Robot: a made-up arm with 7 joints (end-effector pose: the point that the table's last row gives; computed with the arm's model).
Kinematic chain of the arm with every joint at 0, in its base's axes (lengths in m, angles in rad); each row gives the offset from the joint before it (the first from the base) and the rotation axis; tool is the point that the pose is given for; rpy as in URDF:
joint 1: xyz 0 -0.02 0.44 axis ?
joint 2: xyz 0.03 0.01 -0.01 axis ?
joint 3: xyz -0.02 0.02 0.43 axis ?
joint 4: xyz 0.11 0 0.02 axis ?
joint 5: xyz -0.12 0 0.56 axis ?
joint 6: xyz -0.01 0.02 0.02 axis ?
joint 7: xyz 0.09 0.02 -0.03 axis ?
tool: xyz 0 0.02 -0.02 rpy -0.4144 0.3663 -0.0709
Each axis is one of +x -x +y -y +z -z.
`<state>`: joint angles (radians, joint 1 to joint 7).
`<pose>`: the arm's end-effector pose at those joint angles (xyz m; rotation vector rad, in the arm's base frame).
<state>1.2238 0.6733 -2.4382 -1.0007 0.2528 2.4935 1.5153</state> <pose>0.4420 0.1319 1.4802 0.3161 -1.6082 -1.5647</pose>
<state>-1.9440 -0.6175 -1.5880 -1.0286 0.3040 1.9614 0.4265</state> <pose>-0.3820 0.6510 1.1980 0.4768 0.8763 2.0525</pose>
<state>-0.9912 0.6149 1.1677 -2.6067 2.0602 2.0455 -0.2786</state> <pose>0.5896 0.1228 0.2506 1.6484 1.1928 -0.7507</pose>
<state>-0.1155 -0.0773 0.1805 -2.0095 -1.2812 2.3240 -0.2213</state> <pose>0.7423 0.1075 0.7122 -1.6689 -0.1265 0.6748</pose>
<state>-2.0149 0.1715 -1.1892 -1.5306 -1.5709 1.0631 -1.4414</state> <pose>-0.7343 -0.0117 0.9422 1.7763 1.5194 -1.0011</pose>
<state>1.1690 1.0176 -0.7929 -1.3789 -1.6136 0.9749 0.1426</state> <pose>0.8054 0.4953 0.4045 -2.8374 0.2362 -0.5737</pose>
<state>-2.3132 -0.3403 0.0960 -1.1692 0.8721 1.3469 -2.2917</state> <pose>-0.1301 -0.3876 1.3924 -1.3022 -0.0226 0.2651</pose>
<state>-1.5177 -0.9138 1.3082 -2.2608 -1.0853 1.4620 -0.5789</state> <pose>0.6505 -0.0590 0.6021 -1.9143 1.6835 0.0700</pose>
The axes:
joint 1: +z
joint 2: +y
joint 3: +z
joint 4: -y
joint 5: +z
joint 6: -y
joint 7: -z

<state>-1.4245 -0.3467 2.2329 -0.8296 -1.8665 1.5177 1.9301</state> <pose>0.4014 0.6471 1.2526 0.0652 -1.7093 -1.4144</pose>
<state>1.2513 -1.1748 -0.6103 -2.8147 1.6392 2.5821 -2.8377</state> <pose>0.3502 0.1595 0.6721 0.3655 -1.7993 1.1250</pose>
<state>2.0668 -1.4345 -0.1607 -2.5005 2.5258 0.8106 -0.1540</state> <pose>0.0557 0.0320 1.0632 -1.1164 -1.1279 -1.6672</pose>
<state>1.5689 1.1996 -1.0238 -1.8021 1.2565 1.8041 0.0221</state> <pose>0.6452 0.5953 0.1948 -0.4005 0.7363 0.0242</pose>
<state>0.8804 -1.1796 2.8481 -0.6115 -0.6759 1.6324 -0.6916</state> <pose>-0.7986 -0.7710 0.4054 0.1270 1.6223 -1.2316</pose>
